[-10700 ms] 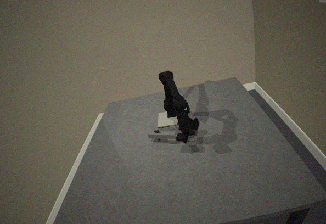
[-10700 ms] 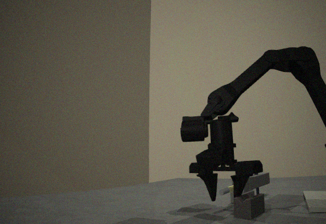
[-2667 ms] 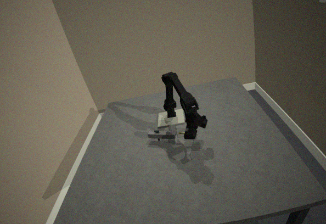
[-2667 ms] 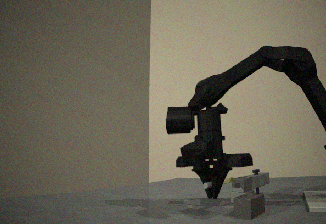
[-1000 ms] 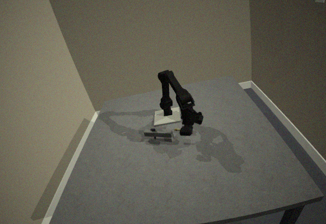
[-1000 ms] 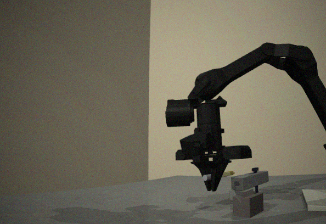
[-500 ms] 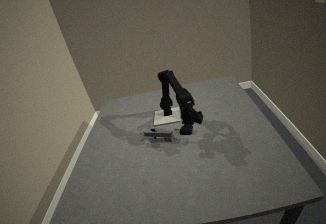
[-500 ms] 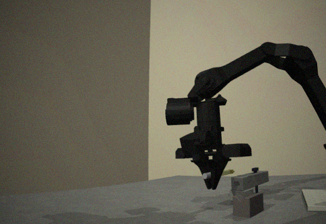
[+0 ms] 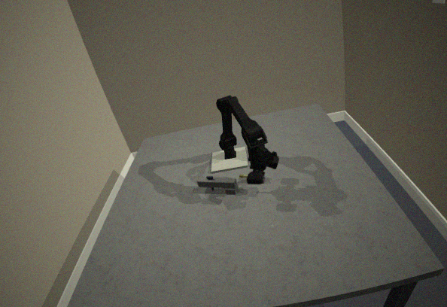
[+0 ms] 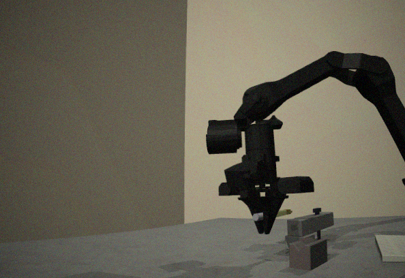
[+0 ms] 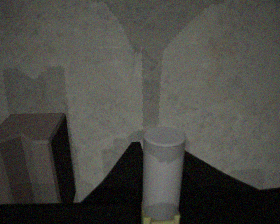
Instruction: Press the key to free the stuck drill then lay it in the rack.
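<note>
My gripper tip is 1 cm past the drill, 4 cm to the left of it and 3 cm below it. The rest, counted from my gripper tip: grey fixture: 5 cm behind, 20 cm to the right, 1 cm below; small dark key: 6 cm behind, 23 cm to the right; dark rack: 8 cm behind, 1 cm to the right, 3 cm below.
</note>
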